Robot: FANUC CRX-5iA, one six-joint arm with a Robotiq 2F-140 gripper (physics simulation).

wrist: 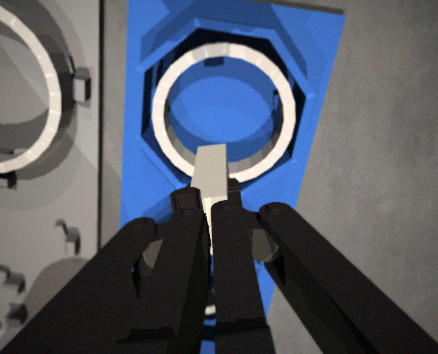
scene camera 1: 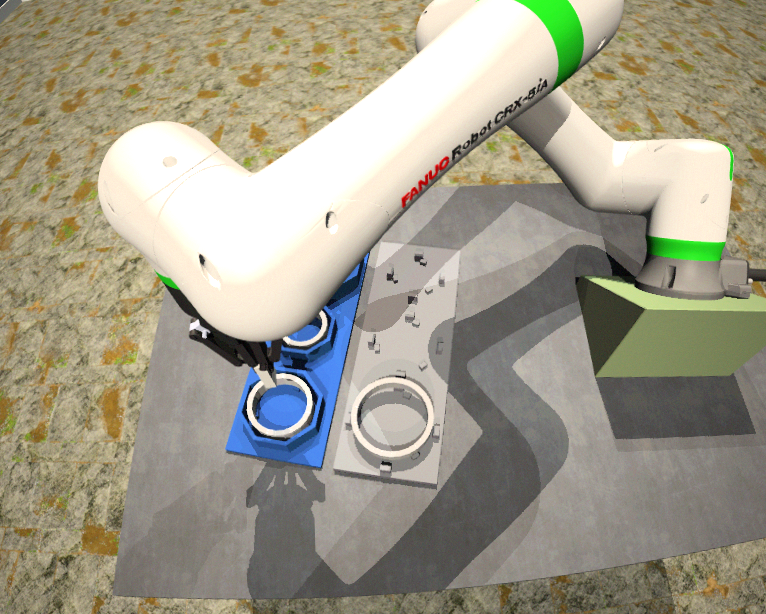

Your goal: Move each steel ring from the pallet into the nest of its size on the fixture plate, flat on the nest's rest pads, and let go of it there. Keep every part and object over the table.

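Frame: origin at the arm's base, x right, y back, z down, level; millimetres.
Seen in the pictures: gripper, fingertip midpoint: [wrist: 214, 167] [scene camera 1: 271, 379]; arm's base, origin of the base link: [scene camera 1: 678, 290].
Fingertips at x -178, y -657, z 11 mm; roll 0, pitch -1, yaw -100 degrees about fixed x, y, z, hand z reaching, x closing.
Pixels of each thing's top centre, then the offset from my fingertips to it. "*": a spot on its surface instead. Level surfaces: height alone.
- largest steel ring, middle of its top: [scene camera 1: 392, 414] dx -21, dy +178, dz +62 mm
- grey fixture plate, middle of its top: [wrist: 12, 232] [scene camera 1: 405, 346] dx +121, dy +194, dz +101 mm
- mid-sized ring, surface spot: [wrist: 289, 107] * dx -19, dy -51, dz +74 mm
- smaller ring, surface spot: [scene camera 1: 324, 327] * dx +137, dy +54, dz +74 mm
- grey table, its level: dz +113 mm
The largest steel ring [scene camera 1: 429, 418] [wrist: 55, 100] lies level among the lugs of the end nest on the grey fixture plate [scene camera 1: 348, 463] [wrist: 85, 190]. A mid-sized ring [scene camera 1: 309, 406] [wrist: 289, 107] sits in the octagonal end pocket of the blue pallet [scene camera 1: 332, 377] [wrist: 325, 40]. A smaller ring [scene camera 1: 324, 327] sits in the pallet's middle pocket, partly behind the arm; in the wrist view a sliver shows between the finger links. My gripper [scene camera 1: 267, 377] [wrist: 214, 167] is shut and empty, its pads together over the rim of the mid-sized ring. Their exact height is unclear.
The fixture plate's smaller nests, with small lugs [scene camera 1: 409, 315], lie beyond the large ring. The arm [scene camera 1: 287, 236] covers part of the pallet's far pocket. The green robot base block [scene camera 1: 677, 338] stands at the right of the grey table [scene camera 1: 191, 524].
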